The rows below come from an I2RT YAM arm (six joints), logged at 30 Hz.
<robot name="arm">
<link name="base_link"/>
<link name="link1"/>
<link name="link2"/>
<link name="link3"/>
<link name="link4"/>
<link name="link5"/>
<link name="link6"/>
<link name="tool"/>
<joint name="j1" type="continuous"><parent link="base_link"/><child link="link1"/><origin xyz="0 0 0.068" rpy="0 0 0"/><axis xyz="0 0 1"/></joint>
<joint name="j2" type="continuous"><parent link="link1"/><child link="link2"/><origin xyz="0.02 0.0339 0.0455" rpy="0 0 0"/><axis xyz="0 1 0"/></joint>
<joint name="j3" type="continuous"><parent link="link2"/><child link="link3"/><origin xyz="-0.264 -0.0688 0" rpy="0 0 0"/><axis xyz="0 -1 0"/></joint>
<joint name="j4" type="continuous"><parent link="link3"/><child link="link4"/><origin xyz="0.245 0.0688 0.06" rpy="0 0 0"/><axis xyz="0 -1 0"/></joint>
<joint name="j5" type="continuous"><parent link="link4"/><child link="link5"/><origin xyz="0.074 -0.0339 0.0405" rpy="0 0 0"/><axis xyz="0 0 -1"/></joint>
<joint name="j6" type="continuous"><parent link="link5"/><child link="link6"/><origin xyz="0.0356 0 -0.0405" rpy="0 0 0"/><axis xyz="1 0 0"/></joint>
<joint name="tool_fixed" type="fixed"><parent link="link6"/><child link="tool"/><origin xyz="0 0 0" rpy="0 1.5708 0"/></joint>
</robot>
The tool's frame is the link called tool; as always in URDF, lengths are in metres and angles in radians. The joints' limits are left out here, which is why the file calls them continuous.
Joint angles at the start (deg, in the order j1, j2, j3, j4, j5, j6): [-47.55 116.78 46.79 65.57 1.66 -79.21]
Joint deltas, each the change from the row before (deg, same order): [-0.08 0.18 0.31 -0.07 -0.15 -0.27]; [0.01 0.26 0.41 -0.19 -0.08 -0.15]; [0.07 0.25 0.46 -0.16 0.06 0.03]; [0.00 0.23 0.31 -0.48 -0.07 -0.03]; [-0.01 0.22 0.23 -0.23 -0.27 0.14]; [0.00 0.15 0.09 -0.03 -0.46 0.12]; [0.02 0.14 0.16 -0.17 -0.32 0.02]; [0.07 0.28 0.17 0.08 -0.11 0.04]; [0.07 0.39 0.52 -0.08 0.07 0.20]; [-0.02 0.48 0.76 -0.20 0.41 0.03]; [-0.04 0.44 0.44 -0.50 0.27 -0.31]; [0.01 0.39 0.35 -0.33 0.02 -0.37]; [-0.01 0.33 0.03 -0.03 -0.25 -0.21]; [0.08 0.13 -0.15 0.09 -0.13 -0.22]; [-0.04 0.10 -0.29 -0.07 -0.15 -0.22]
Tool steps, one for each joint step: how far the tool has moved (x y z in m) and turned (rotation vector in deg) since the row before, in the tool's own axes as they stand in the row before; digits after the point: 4 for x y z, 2 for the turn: [0.0004 -0.0002 0.0012 0.05 -0.08 -0.26]; [-0.0001 0.0002 0.0016 -0.06 -0.08 -0.15]; [-0.0005 -0.0001 0.0018 0.05 -0.02 0.03]; [0.0001 0.0010 0.0012 -0.41 0.00 -0.04]; [0.0000 0.0008 0.0010 -0.26 -0.22 0.14]; [-0.0002 0.0007 0.0004 -0.17 -0.44 0.12]; [-0.0002 0.0005 0.0007 -0.21 -0.31 0.02]; [-0.0004 0.0010 0.0008 -0.06 -0.17 0.03]; [-0.0004 0.0003 0.0021 0.05 -0.01 0.19]; [0.0004 -0.0001 0.0030 0.16 0.41 0.03]; [0.0008 0.0017 0.0018 -0.43 0.40 -0.31]; [0.0002 0.0016 0.0015 -0.36 0.08 -0.38]; [0.0003 0.0021 0.0004 -0.37 -0.18 -0.21]; [-0.0004 0.0015 -0.0004 -0.22 -0.17 -0.23]; [0.0006 0.0021 -0.0009 -0.47 -0.03 -0.22]
